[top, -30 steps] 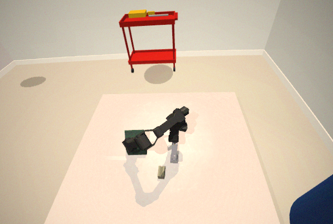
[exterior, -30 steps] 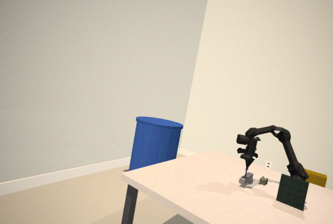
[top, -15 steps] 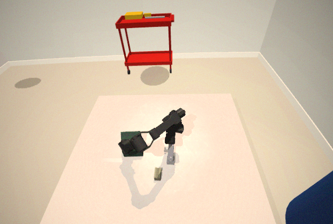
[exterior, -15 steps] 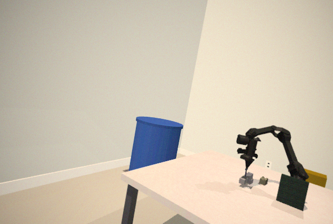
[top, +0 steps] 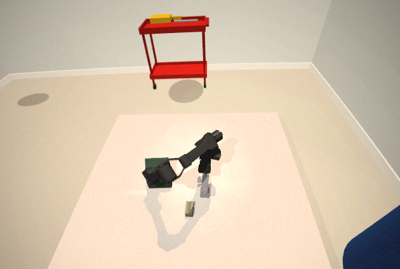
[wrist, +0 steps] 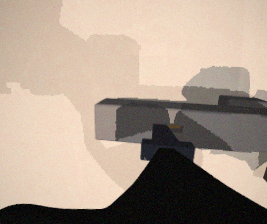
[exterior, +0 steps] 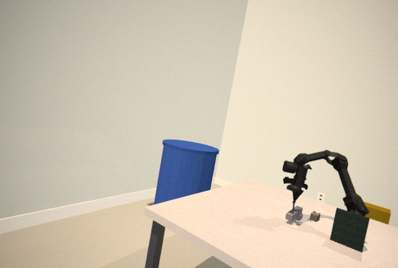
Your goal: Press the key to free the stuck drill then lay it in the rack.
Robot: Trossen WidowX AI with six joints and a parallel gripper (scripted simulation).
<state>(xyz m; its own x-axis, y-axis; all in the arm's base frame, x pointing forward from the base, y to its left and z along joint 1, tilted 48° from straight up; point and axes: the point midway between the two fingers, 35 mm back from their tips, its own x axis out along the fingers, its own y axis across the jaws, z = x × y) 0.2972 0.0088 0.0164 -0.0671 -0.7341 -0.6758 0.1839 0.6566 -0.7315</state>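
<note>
The dark blue key lies 3 cm below my gripper tip. From my gripper tip the other things lie so: olive rack 12 cm behind, 19 cm to the right, 10 cm below; then grey block 1 cm behind, 4 cm to the right, 8 cm below; then tan drill 2 cm behind, 6 cm to the right, 7 cm below.
</note>
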